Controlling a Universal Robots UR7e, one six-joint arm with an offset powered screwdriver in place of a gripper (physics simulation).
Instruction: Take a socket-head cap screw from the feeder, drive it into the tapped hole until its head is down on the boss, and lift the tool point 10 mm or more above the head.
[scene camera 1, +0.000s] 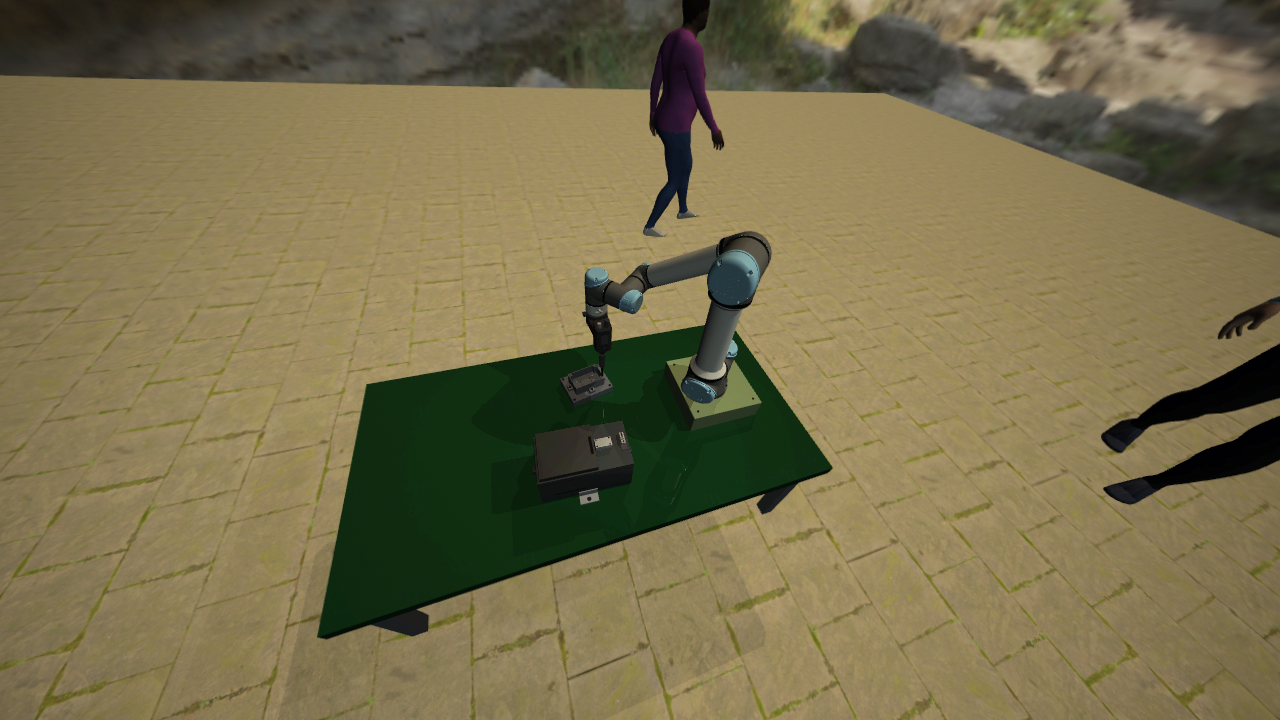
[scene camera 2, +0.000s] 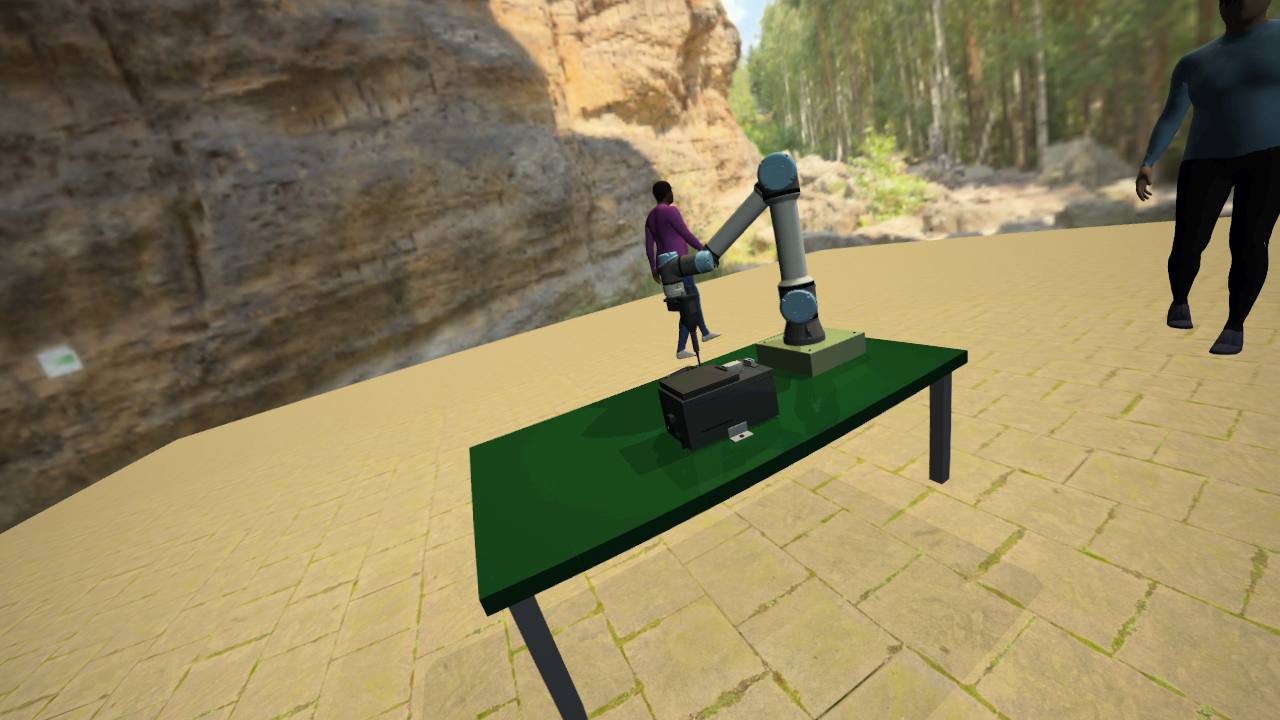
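My screwdriver (scene camera 1: 601, 370) (scene camera 2: 698, 362) points down at the right rear part of a small grey housing (scene camera 1: 577, 394). Its tip is at or just above the housing's rim; the exact gap is too small to tell. The housing lies flat behind the feeder and is hidden behind it in scene camera 2. The feeder, a black box (scene camera 1: 565, 453) (scene camera 2: 729, 411) with a light plate on its top, stands nearer the front edge. Whether a screw is on the bit, or sits in the tapped hole, is too small to see.
The arm's base stands on a pale green block (scene camera 1: 726, 408) (scene camera 2: 813, 360) at the right of the green table (scene camera 1: 402, 501) (scene camera 2: 554, 528). A small metal bracket (scene camera 1: 588, 497) (scene camera 2: 740, 433) sits at the feeder's front. A person in purple (scene camera 1: 680, 80) (scene camera 2: 664, 231) is on the floor behind the table.
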